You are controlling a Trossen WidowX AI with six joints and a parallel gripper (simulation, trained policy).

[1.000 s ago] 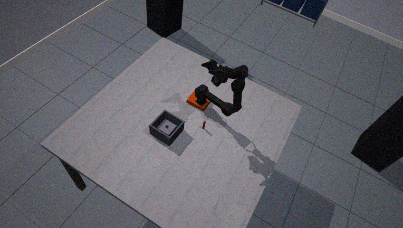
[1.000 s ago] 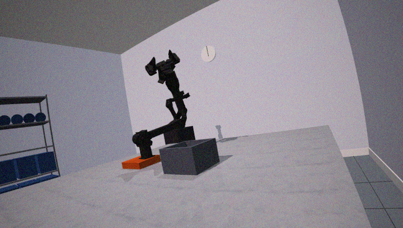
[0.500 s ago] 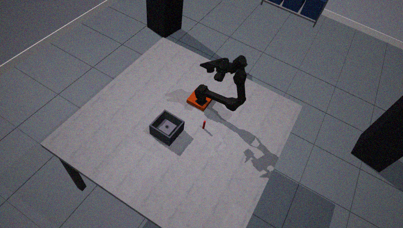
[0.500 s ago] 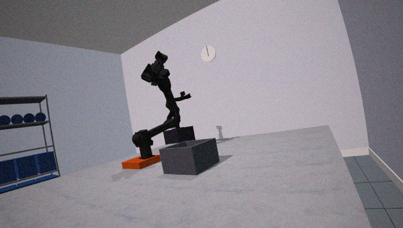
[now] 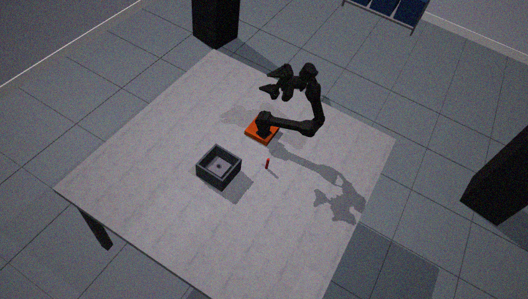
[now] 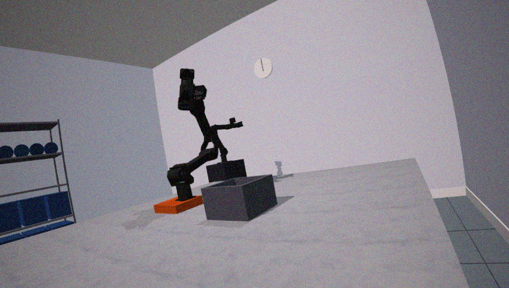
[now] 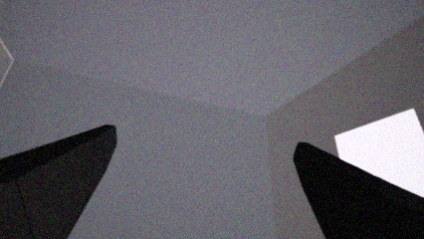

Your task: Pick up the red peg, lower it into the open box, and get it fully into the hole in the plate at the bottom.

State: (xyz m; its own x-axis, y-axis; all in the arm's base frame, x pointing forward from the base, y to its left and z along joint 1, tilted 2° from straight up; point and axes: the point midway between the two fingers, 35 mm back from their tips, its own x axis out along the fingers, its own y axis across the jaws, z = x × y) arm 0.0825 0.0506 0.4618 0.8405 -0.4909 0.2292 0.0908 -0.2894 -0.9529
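The red peg is 46 cm below my gripper tip, 12 cm to the left of it and 3 cm ahead of it. From my gripper tip the other things lie so: plate: 46 cm below, 22 cm ahead, 3 cm to the right; dark grey box: 48 cm below, 22 cm ahead, 3 cm to the right.
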